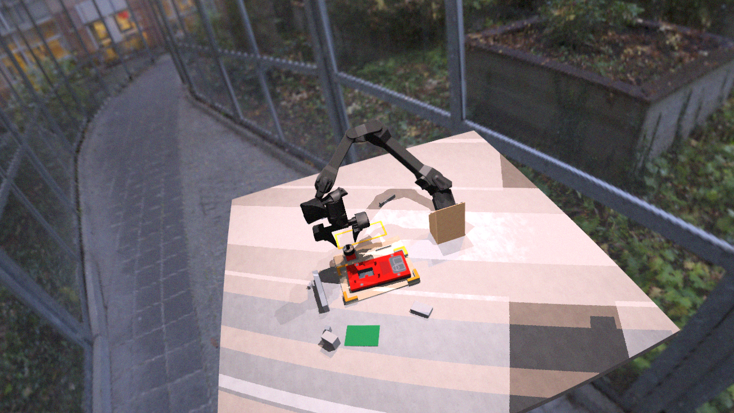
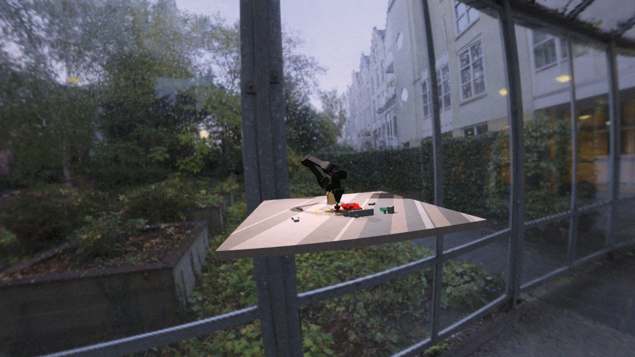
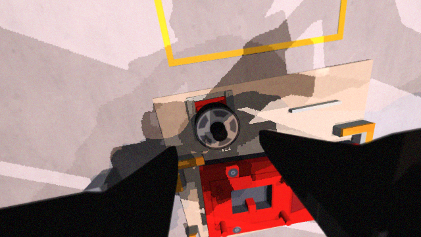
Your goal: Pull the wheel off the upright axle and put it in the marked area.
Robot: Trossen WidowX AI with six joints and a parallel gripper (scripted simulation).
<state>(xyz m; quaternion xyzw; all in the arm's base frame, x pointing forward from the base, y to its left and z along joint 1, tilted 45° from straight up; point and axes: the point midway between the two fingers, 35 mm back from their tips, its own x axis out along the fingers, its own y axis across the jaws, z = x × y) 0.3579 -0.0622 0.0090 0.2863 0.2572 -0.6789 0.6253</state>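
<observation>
Right now the wheel is 30 mm below my gripper tip. The rest, counted from my gripper tip: thin rod 240 mm to the right, 230 mm behind, 60 mm below; then upright axle 40 mm below.
</observation>
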